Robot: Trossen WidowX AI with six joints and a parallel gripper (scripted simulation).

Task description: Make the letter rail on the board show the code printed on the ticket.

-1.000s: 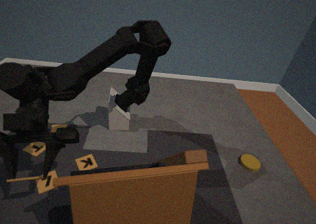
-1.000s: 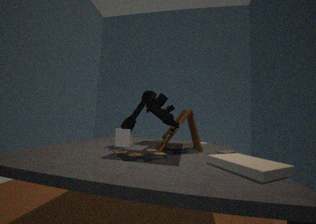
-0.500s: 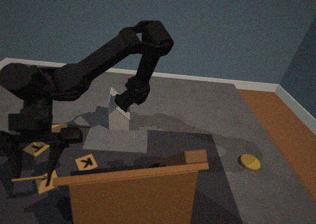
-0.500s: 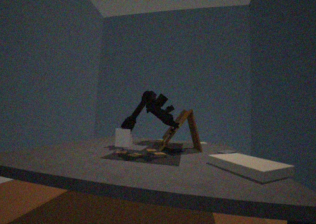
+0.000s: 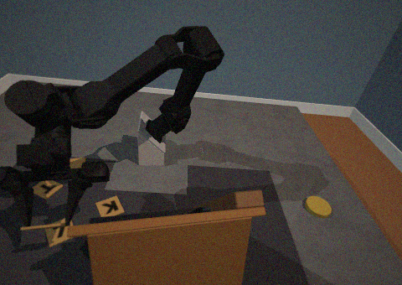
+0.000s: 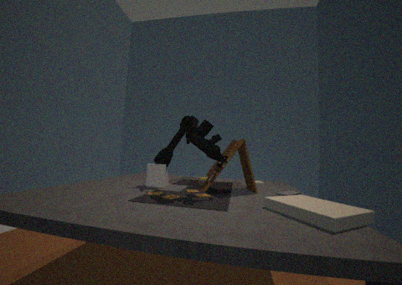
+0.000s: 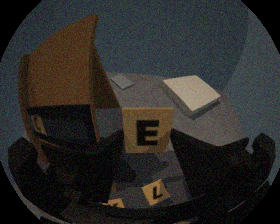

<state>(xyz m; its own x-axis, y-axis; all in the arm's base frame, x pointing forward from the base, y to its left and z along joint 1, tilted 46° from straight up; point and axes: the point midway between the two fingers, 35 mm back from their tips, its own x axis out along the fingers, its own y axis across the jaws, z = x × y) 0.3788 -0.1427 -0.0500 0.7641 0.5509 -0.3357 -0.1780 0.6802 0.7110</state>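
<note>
Now: gripper tip 8 cm past the ticket, 16 cm to the right of it and 8 cm above it. Round my gripper tip: dark mat 20 cm behind, 13 cm to the left, 16 cm below; then tile 32 cm behind, 9 cm to the right, 16 cm below; then long white slab 32 cm ahead, 21 cm to the right, 14 cm below.
</note>
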